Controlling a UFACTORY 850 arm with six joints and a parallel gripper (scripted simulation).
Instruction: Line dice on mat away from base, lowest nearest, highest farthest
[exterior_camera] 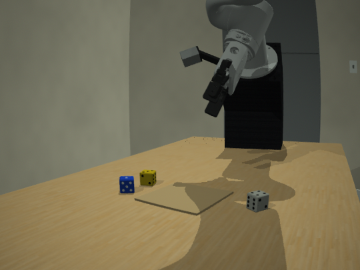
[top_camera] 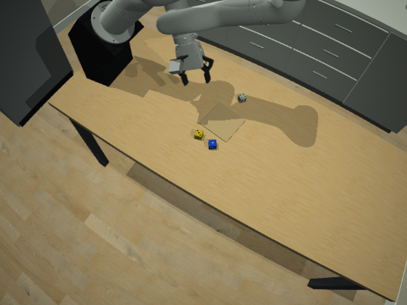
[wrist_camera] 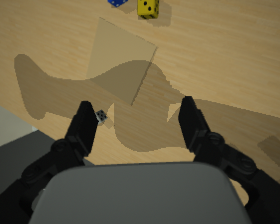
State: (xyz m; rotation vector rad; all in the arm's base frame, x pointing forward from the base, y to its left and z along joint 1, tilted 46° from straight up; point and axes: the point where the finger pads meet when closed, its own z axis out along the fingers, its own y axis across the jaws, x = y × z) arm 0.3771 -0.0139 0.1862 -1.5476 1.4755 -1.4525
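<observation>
Now: hand 15 cm short of the blue die, 13 cm to the left of it and 16 cm above it. From my hand the other things lie so: white die: 15 cm ahead, 14 cm to the left, 16 cm below; tan mat: 13 cm ahead, 17 cm below; yellow die: 8 cm ahead, 12 cm to the right, 16 cm below.
</observation>
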